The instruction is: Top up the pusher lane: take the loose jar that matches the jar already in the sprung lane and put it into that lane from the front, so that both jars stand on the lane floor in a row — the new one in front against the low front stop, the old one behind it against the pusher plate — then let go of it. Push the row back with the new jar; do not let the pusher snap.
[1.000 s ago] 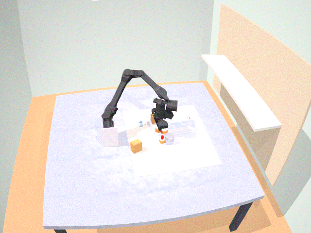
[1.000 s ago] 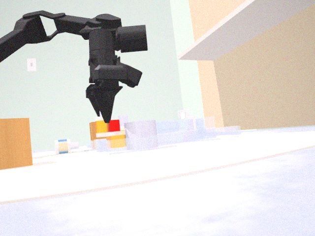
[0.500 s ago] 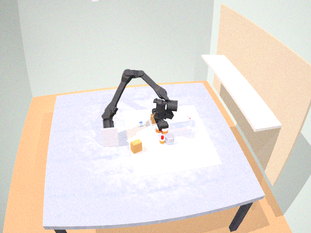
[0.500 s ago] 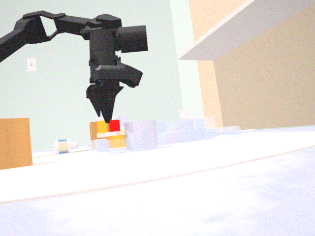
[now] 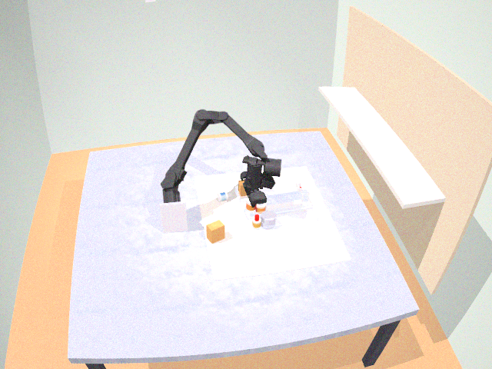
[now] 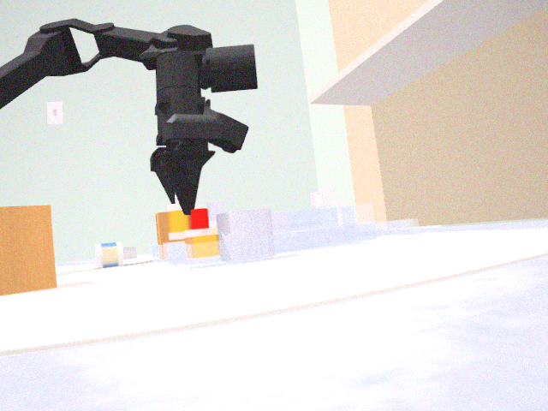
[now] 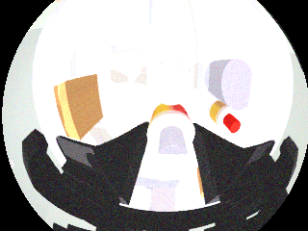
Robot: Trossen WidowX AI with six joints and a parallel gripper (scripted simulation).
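My gripper tip is now 7 cm to the left of the grey cylinder, 6 cm short of it and 3 cm above it. The rest, counted from my gripper tip: see-through sprung lane 14 cm ahead, 4 cm to the left, 4 cm below; then wall shelf 51 cm ahead, 31 cm above, 1 cm to the left.
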